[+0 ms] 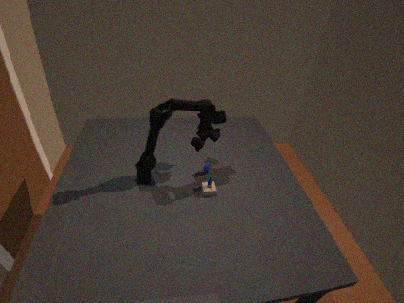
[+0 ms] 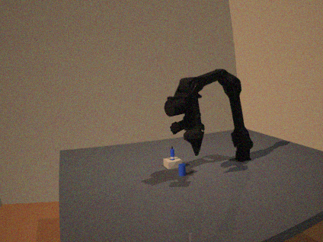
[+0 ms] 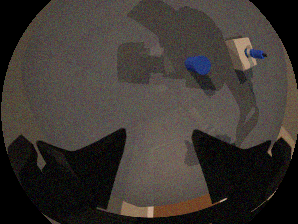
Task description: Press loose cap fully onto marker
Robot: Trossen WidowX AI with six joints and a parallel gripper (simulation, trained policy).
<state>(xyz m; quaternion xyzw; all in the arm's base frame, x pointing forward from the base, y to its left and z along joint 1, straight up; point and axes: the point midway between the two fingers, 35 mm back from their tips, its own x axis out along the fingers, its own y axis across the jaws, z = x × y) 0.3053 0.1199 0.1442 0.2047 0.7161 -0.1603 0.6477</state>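
Now: gripper tip 90 mm to the left of the blue cap, 90 mm above it and 30 mm short of it. From my gripper tip the other things lie so: pale holder block: 220 mm to the right, 90 mm below, 20 mm ahead.
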